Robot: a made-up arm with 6 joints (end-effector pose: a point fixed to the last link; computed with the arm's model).
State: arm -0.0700 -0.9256 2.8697 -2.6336 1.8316 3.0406
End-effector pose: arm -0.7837 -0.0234 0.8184 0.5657 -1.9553 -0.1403
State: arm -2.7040 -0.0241 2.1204 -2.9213 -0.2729 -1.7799
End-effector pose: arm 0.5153 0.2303 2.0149 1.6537 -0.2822 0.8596
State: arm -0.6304 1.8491 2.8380 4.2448 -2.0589 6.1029
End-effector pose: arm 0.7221 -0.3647 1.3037 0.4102 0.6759 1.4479
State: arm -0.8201 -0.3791 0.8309 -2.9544 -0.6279 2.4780
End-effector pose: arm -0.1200 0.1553 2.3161 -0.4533 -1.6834 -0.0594
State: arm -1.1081 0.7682 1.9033 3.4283 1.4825 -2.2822
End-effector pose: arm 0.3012 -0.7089 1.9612 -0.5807 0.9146 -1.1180
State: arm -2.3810 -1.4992 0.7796 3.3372 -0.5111 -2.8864
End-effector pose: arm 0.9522 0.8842 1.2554 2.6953 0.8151 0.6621
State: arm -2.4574 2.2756 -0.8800 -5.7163 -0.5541 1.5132
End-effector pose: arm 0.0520 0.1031 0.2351 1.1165 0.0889 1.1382
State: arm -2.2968 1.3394 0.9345 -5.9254 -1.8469 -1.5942
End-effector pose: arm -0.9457 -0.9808 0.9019 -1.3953 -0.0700 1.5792
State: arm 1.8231 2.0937 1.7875 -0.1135 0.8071 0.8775
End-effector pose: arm -0.3691 1.4862 0.6729 -0.1315 -0.9523 1.4232
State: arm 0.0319 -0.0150 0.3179 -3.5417 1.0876 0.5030
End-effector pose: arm 0.7290 0.0807 1.8887 2.7314 0.6856 -0.9424
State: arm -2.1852 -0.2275 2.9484 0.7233 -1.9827 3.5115
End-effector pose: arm 0.2393 0.5142 1.3455 0.3223 -2.2035 0.9203
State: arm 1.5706 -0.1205 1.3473 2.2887 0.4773 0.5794
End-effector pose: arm -0.0576 -0.0876 2.3099 -1.1500 -1.8939 -0.9449
